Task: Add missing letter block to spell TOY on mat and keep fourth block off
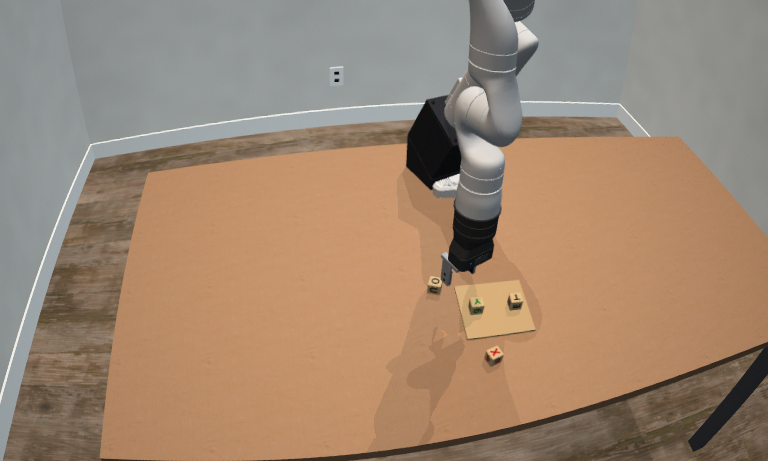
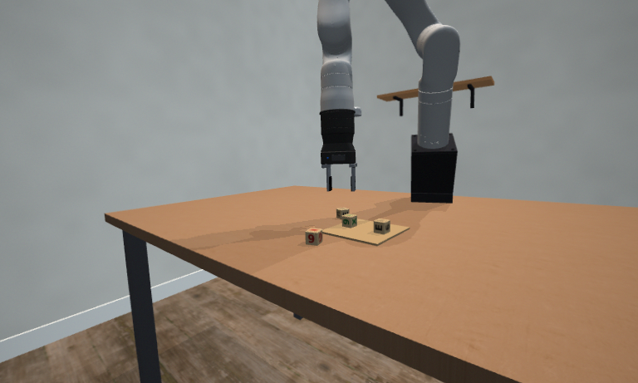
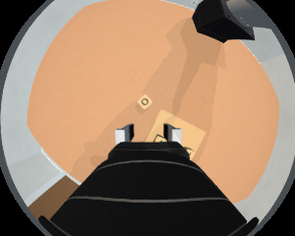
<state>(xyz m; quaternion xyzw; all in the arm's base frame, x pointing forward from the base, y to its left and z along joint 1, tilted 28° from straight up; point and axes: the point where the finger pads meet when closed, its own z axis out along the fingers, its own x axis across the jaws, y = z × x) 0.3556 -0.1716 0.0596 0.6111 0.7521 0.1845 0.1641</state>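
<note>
My hand is 8 cm above the O block, 5 cm past it and 2 cm to the left of it. The rest, counted from my hand: tan mat: 9 cm below, 7 cm to the left, 4 cm ahead.
</note>
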